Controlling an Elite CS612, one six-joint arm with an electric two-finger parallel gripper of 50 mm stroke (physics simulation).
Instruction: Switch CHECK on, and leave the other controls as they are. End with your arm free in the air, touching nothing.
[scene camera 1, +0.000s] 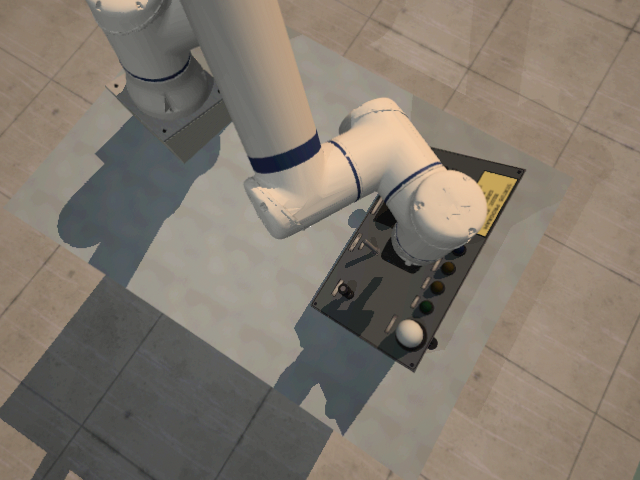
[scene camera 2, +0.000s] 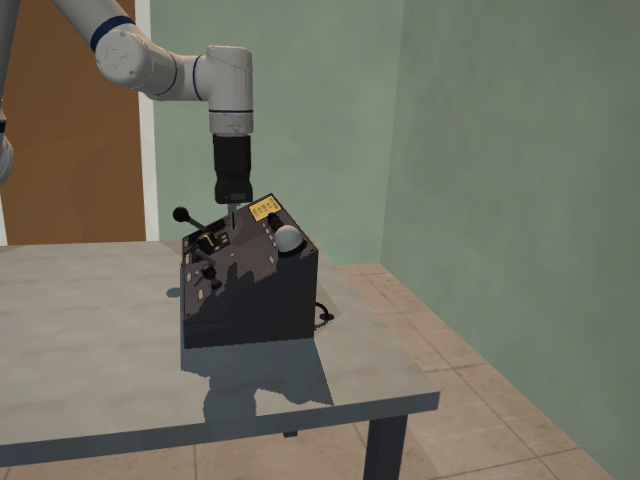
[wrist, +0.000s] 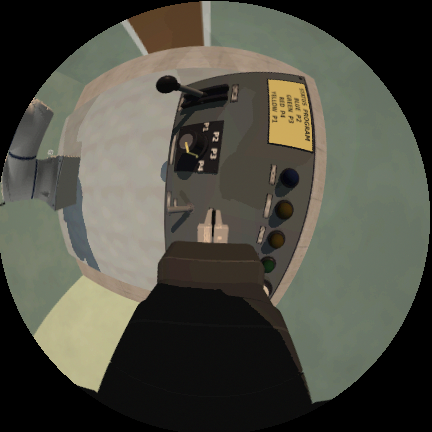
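Where they show: gripper, fingertip midpoint: (scene camera 2: 233, 228) (wrist: 213, 217); arm's base, origin of the base link: (scene camera 1: 170, 88) (wrist: 50, 179).
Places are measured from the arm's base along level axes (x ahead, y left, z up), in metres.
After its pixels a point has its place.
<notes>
A dark sloped console (scene camera 1: 397, 290) @[x 0.736, y -0.167, z 0.021 m] (scene camera 2: 258, 304) @[x 0.719, y -0.297, z -0.033 m] (wrist: 245, 167) @[x 0.744, y -0.024, z 0.022 m] carries the controls. The word CHECK is not readable in any view, so I cannot tell which control bears it. A thin metal toggle lever (scene camera 1: 371, 247) @[x 0.641, y -0.106, z 0.001 m] (scene camera 2: 205, 256) @[x 0.638, y -0.109, z 0.000 m] (wrist: 182, 207) @[x 0.645, y -0.101, z -0.003 m] sticks up near the panel's low edge. A black-tipped control (scene camera 1: 344, 290) @[x 0.635, y -0.226, z 0.022 m] (scene camera 2: 209, 273) @[x 0.635, y -0.236, z 0.011 m] is beside it, toward the near end. My gripper (scene camera 2: 233, 227) @[x 0.699, y -0.097, z 0.058 m] (wrist: 213, 217) @[x 0.699, y -0.097, z 0.058 m] is shut and empty, pointing down low over the middle of the panel, to the side of the toggle lever. Whether the tips touch the panel is unclear. The arm hides them in scene camera 1.
A rotary knob (scene camera 2: 208, 241) @[x 0.653, y -0.005, z 0.000 m] (wrist: 193, 145) @[x 0.660, y 0.005, z 0.016 m] marked P1 to P4 and a ball-topped lever (scene camera 2: 180, 214) @[x 0.594, y 0.119, z 0.035 m] (wrist: 166, 84) @[x 0.602, y 0.124, z 0.042 m] stand farther along. A blue lamp (wrist: 289, 178) @[x 0.794, y -0.033, z 0.070 m], amber lamps (scene camera 1: 448, 268) @[x 0.799, y -0.082, z 0.072 m] (scene camera 1: 437, 287) @[x 0.796, y -0.129, z 0.072 m], a green lamp (scene camera 1: 425, 306) @[x 0.793, y -0.175, z 0.072 m] and a white dome (scene camera 1: 409, 333) @[x 0.783, y -0.241, z 0.101 m] (scene camera 2: 287, 239) @[x 0.780, y -0.263, z 0.081 m] line the high edge.
</notes>
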